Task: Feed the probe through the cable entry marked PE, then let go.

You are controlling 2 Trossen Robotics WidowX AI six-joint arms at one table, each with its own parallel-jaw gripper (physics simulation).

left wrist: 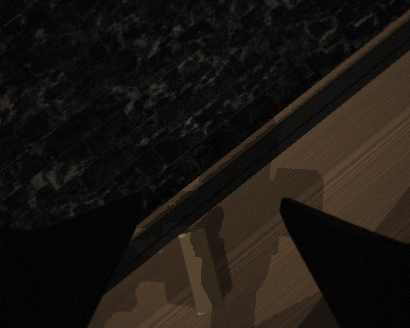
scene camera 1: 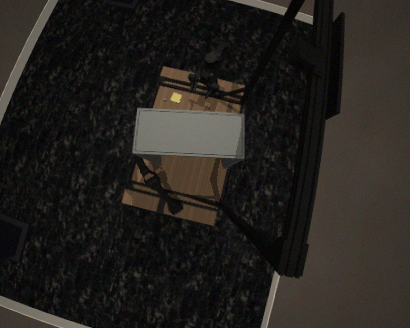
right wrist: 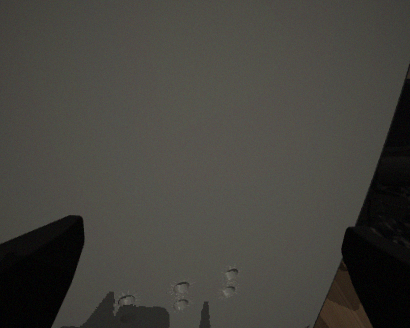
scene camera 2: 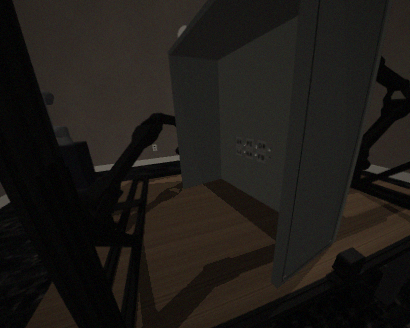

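Seen in the pictures: left gripper, fingertip midpoint: [left wrist: 213,201]; right gripper, fingertip midpoint: [scene camera 1: 198,96] [right wrist: 217,235]; left arm's base, link origin: [scene camera 1: 177,207].
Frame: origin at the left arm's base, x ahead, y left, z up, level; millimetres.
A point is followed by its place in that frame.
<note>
A pale bar [left wrist: 196,275] @(y 494, x 90, z -5 mm), possibly the probe, lies on the wooden table, partly in shadow, in the left wrist view. My left gripper [left wrist: 213,201] @(y 562, x 112, z 38 mm) is open above it, with nothing between its fingers. A tall grey panel box [scene camera 1: 189,132] [scene camera 2: 257,95] @(y 297, x 442, z 362 mm) [right wrist: 210,125] @(y 323, x 440, z 378 mm) stands mid-table. The label PE [scene camera 2: 249,144] @(y 319, x 421, z 193 mm) is in the middle of the top row of cable entries in scene camera 2. Several round holes show low in the right wrist view, where no labels can be read. My right gripper [right wrist: 217,235] @(y 379, x 596, z 407 mm) [scene camera 1: 201,91] @(y 379, x 596, z 407 mm) is open and empty, facing the panel.
A yellow square [scene camera 1: 176,97] @(y 658, x 620, z -9 mm) and a small grey thing [scene camera 1: 165,100] @(y 703, x 535, z -8 mm) lie on the wooden table [scene camera 1: 192,177] @(y 84, x 244, z -19 mm) [scene camera 2: 185,240] @(y 32, x 251, z -19 mm) near the panel. Dark frame beams [scene camera 1: 305,150] @(y -81, x 429, z 1021 mm) [scene camera 2: 42,165] @(y -211, x 258, z 287 mm) stand along the side. The box's side wall [scene camera 2: 197,120] @(y 390, x 201, z 286 mm) rises near the left arm.
</note>
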